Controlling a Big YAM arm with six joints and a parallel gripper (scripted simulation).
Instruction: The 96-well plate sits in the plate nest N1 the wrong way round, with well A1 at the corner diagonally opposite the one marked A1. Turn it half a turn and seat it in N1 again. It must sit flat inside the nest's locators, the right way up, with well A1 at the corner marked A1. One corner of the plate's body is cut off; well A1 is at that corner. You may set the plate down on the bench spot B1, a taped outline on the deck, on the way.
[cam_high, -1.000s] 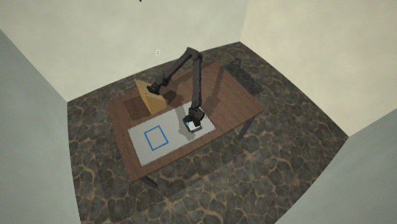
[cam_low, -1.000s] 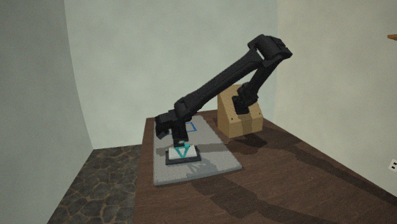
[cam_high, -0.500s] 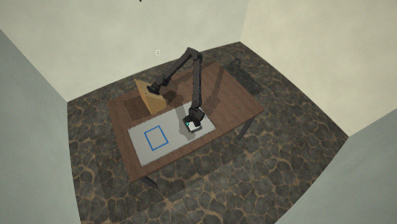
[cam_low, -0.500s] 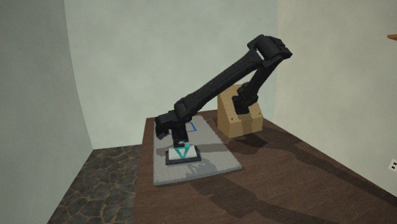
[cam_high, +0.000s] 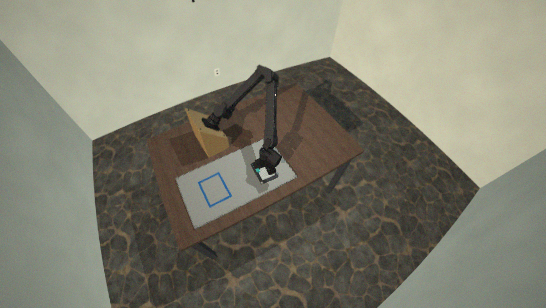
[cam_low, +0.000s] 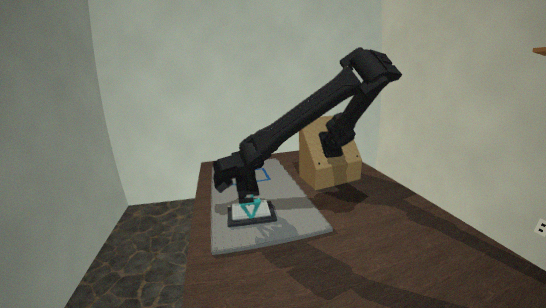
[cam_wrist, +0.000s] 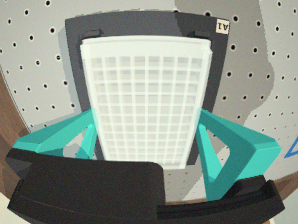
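Right now my hand is right at the white 96-well plate. The rest, counted from my hand: A1 mark: 7 cm ahead, 6 cm to the right, 1 cm below; then dark plate nest N1: 2 cm below.
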